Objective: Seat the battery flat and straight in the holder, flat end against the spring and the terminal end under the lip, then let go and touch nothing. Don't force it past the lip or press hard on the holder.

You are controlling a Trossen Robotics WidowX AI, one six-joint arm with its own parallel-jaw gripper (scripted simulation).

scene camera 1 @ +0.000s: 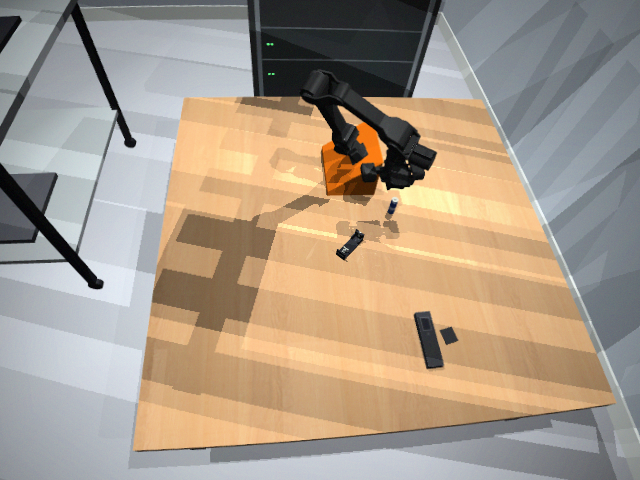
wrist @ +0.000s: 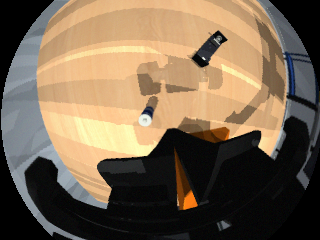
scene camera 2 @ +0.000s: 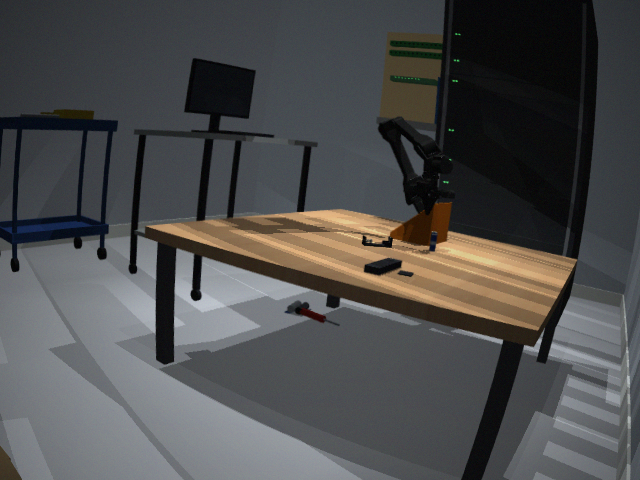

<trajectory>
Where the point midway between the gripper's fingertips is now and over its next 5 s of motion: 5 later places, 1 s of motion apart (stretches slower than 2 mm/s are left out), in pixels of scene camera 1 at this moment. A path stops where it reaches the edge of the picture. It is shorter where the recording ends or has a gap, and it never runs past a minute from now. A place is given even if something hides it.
The gripper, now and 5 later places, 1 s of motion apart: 387,189; 385,204; 398,204; 407,190; 409,201; 407,208
</trajectory>
